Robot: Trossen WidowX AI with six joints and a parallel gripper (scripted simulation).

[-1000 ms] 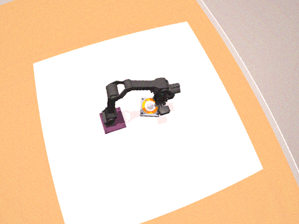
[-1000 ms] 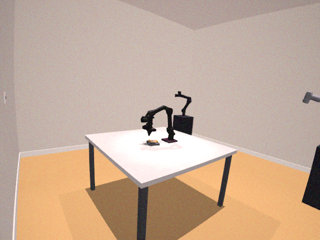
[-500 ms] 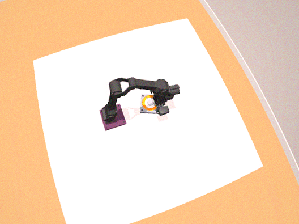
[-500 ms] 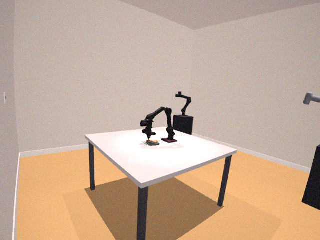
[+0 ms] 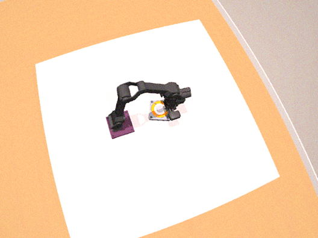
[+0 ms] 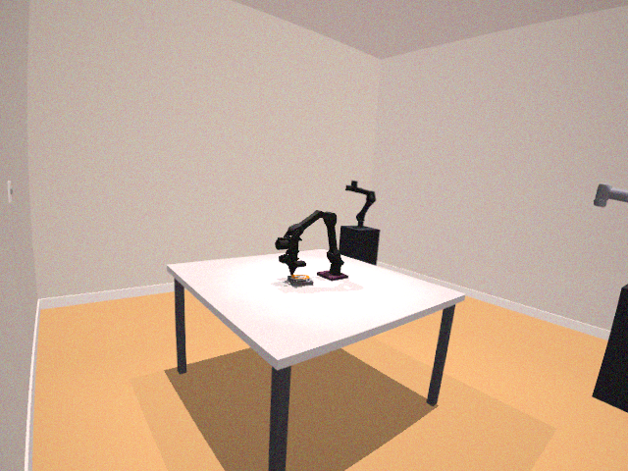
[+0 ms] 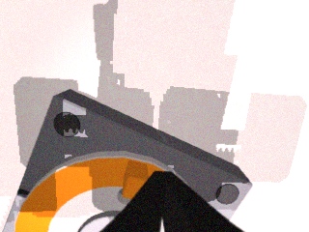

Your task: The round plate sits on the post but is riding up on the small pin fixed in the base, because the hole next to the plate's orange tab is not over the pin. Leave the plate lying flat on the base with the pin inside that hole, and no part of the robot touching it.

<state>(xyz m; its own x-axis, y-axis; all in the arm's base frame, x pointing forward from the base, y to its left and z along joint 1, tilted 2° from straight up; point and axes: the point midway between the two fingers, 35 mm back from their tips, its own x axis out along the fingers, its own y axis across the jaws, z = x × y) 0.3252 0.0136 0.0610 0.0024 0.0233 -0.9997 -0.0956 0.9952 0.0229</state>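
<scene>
Right now my gripper tip is 5 cm past the grey square base, 2 cm to the right of it and 2 cm above it.
</scene>
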